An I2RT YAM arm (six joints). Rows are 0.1 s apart.
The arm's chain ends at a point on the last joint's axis. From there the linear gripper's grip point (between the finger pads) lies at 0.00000 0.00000 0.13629 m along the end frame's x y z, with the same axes.
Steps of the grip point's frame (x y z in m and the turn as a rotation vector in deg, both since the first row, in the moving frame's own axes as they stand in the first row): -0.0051, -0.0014, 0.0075, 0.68, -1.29, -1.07; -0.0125, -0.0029, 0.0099, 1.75, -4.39, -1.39; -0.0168, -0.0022, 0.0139, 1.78, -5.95, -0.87; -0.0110, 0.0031, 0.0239, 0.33, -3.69, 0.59; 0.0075, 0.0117, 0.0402, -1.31, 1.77, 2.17; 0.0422, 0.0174, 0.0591, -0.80, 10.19, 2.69; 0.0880, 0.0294, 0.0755, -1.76, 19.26, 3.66
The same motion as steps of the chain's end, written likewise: -0.0020, 0.0002, 0.0075, 0.68, -1.29, -1.07; -0.0020, 0.0011, 0.0104, 1.75, -4.39, -1.39; -0.0026, 0.0019, 0.0147, 1.78, -5.95, -0.87; -0.0022, 0.0039, 0.0242, 0.33, -3.69, 0.59; 0.0034, 0.0085, 0.0403, -1.31, 1.77, 2.17; 0.0181, 0.0149, 0.0613, -0.80, 10.19, 2.69; 0.0432, 0.0238, 0.0832, -1.76, 19.26, 3.66
